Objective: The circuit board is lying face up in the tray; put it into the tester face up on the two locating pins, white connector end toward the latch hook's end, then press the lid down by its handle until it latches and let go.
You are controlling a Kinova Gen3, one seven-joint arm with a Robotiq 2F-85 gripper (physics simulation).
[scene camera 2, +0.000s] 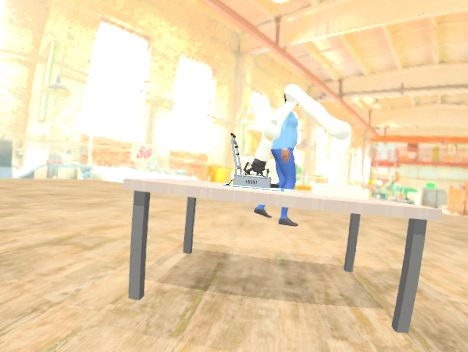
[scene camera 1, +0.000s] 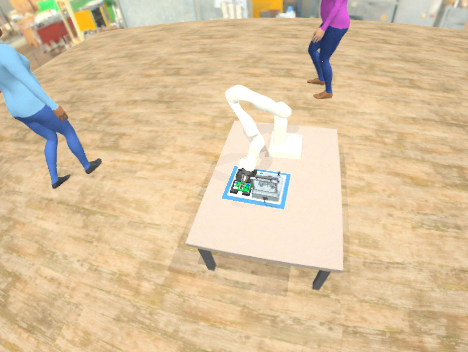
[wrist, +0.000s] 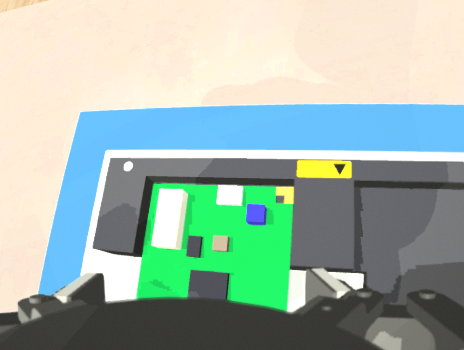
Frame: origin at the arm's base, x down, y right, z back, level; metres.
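Seen in the pictures: gripper, fingertip midpoint: [scene camera 1: 241, 184] [wrist: 205, 294]; arm's base, origin of the base link: [scene camera 2: 336, 185] [scene camera 1: 278, 141].
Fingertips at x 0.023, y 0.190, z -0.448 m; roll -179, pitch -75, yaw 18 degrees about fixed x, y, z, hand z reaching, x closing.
Offsets run from my fingertips to a thing's middle. "pt": to the spot under its first point. Level surfaces: height alone.
The green circuit board [scene camera 1: 242, 187] [wrist: 240, 240] lies face up in a recess of the dark grey tray {pt dy -0.046, dx +0.011, dz -0.065 m} [scene camera 1: 246, 194] [wrist: 117, 215]; its long white connector is at the left in the wrist view, and its near part is hidden behind my gripper's body. My gripper [scene camera 1: 245, 178] [scene camera 2: 256, 172] [wrist: 205, 294] is open and empty, low over the tray, with one fingertip to each side of the board. The grey tester [scene camera 1: 266, 190] [scene camera 2: 252, 181] is beside the tray. Its lid {pt dy -0.143, dx -0.148, dz -0.093 m} [scene camera 2: 236, 152] stands raised, nearly upright. The locating pins and latch hook cannot be made out.
A blue-bordered mat {dx +0.030 m} [scene camera 1: 286, 190] [wrist: 175, 125] lies under tray and tester, on the table {dx +0.036 m} [scene camera 1: 250, 230] [scene camera 2: 200, 187]. A yellow label {dy +0.057, dx +0.004, dz +0.050 m} [wrist: 324, 169] with a black triangle marks the tray's divider, with a second recess {pt dy +0.033, dx +0.014, dz +0.086 m} [wrist: 405, 225] to its right. Two people stand away from the table.
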